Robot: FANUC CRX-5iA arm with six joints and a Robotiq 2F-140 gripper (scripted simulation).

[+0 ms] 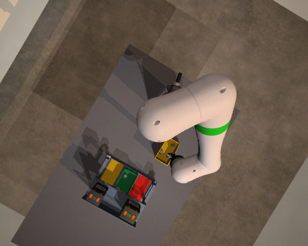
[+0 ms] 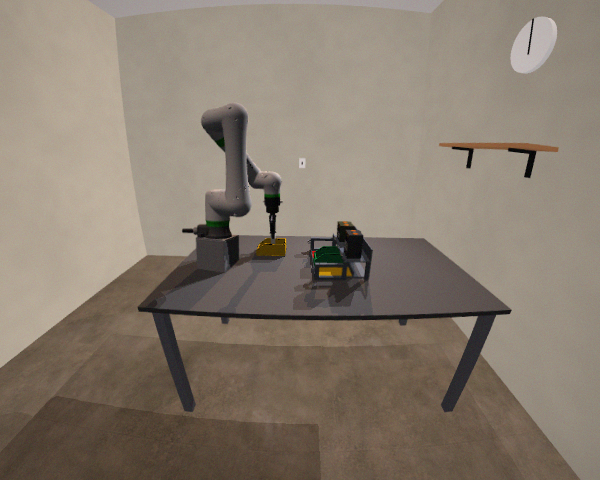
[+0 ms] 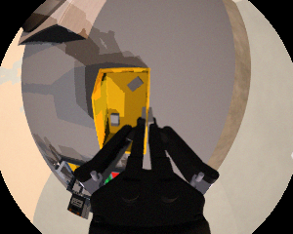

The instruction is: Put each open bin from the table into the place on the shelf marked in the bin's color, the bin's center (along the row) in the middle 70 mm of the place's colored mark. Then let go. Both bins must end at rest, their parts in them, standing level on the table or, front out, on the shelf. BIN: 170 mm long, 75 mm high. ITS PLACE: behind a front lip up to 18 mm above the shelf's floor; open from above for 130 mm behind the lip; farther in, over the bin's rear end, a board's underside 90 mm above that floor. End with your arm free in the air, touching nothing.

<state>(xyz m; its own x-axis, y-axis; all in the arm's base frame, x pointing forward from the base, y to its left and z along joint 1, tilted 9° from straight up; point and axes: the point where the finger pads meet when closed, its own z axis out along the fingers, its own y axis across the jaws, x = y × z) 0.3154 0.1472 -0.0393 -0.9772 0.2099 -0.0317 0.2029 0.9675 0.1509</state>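
The yellow bin is 1 cm behind my hand, 5 cm to the right of it and 4 cm below it. Round my hand: green bin (29 cm ahead, 24 cm to the right, 3 cm below); then yellow-marked place (27 cm ahead, 36 cm to the right, 7 cm below); then red mark (31 cm ahead, 14 cm to the right, 7 cm below).
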